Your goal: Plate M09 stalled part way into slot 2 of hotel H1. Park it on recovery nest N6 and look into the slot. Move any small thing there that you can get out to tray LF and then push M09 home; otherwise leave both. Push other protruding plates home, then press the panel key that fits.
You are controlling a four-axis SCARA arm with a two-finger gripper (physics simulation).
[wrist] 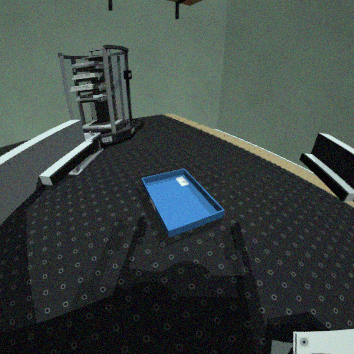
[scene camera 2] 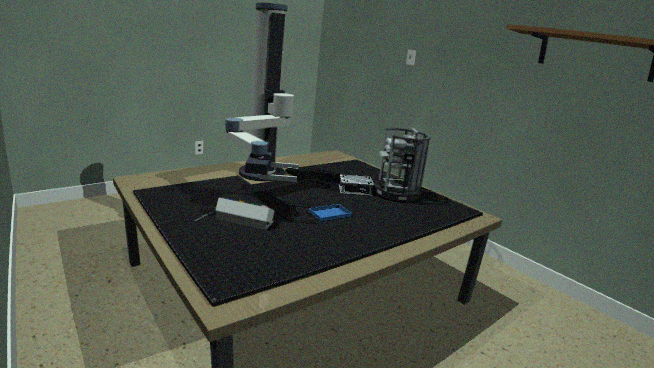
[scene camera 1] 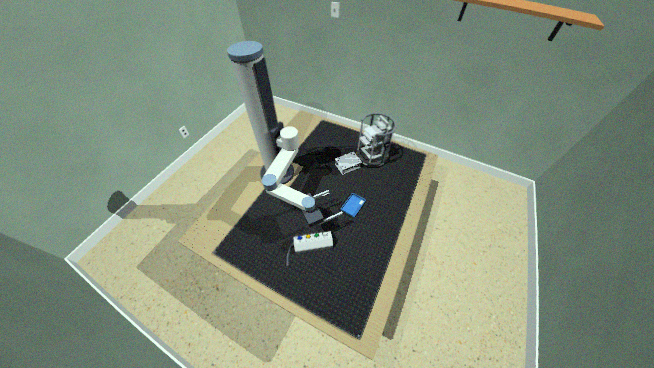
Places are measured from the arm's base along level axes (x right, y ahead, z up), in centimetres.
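Pixels of known places: gripper, fingertip midpoint: (wrist: pixel 200 135) (scene camera 2: pixel 297 172) (scene camera 1: pixel 335 201).
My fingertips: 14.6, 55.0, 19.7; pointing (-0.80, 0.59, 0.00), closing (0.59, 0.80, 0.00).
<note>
Behind a point stands the place of what it marks, as x, y, z.
The gripper (scene camera 1: pixel 335 203) @[14.6, 55.0, 19.7] (scene camera 2: pixel 297 172) @[14.6, 55.0, 19.7] (wrist: pixel 200 145) @[14.6, 55.0, 19.7] is open and empty above the mat, its fingers pointing toward the blue tray (scene camera 1: pixel 353 205) @[1.2, 62.4, 1.5] (scene camera 2: pixel 330 212) @[0.1, 61.3, 1.5] (wrist: pixel 182 202) @[2.7, 62.4, 1.5], which lies beyond them with a small white label inside. The round hotel rack (scene camera 1: pixel 375 164) @[-37.1, 63.5, 4.9] (scene camera 2: pixel 424 160) @[-51.7, 67.8, 21.9] (wrist: pixel 110 95) @[-35.7, 59.6, 17.9] stands at the far end of the mat. Several pale plates (scene camera 1: pixel 372 132) @[-41.5, 55.5, 29.2] (scene camera 2: pixel 400 143) (wrist: pixel 85 87) @[-37.1, 52.3, 21.2] sit in it at different heights, some sticking out; their numbers and the slot interiors cannot be read. The white key panel (scene camera 1: pixel 313 242) @[38.6, 53.2, 8.8] (scene camera 2: pixel 244 212) @[38.8, 55.2, 6.5] (wrist: pixel 325 342) @[29.3, 58.6, 7.5] shows blue, yellow, green and white keys in scene camera 1.
A low silver box-like stand (scene camera 1: pixel 348 162) @[-27.7, 45.5, 7.2] (scene camera 2: pixel 356 182) @[-26.3, 48.0, 7.3] is beside the rack; its label is unreadable. The arm's tall column (scene camera 1: pixel 252 100) @[6.8, 3.1, 66.9] (scene camera 2: pixel 261 65) @[6.0, 4.3, 59.0] rises at the table's rear edge. A cable (scene camera 1: pixel 288 256) @[50.4, 42.6, 1.4] runs from the panel. A wooden shelf (scene camera 1: pixel 540 12) (scene camera 2: pixel 590 38) is on the wall.
</note>
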